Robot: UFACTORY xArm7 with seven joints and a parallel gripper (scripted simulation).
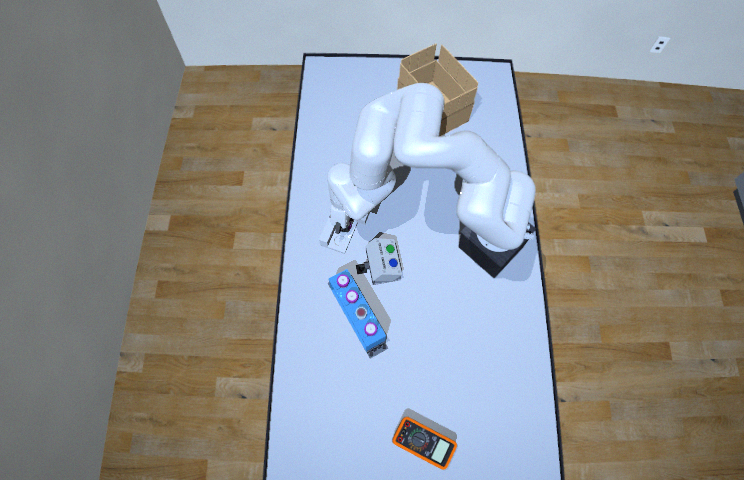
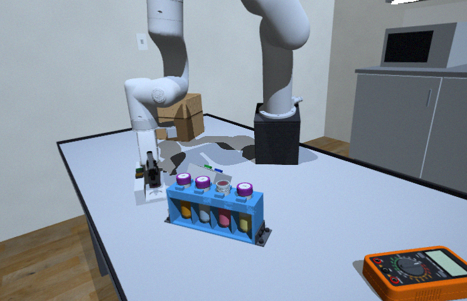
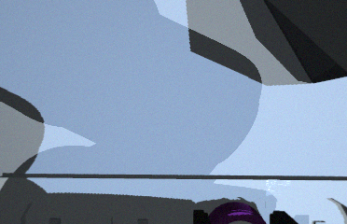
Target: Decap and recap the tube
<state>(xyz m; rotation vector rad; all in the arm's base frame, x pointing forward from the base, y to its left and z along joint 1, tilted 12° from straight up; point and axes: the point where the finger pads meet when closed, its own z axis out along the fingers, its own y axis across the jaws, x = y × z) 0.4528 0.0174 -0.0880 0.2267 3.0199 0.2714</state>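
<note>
Now: the purple cap marked 2 20 mm below my hand. The rest, counted from my hand: blue cycle key: 170 mm behind, 110 mm to the left, 20 mm above; key housing: 140 mm behind, 90 mm to the left, 10 mm above; green ready key: 150 mm behind, 70 mm to the left, 20 mm above.
</note>
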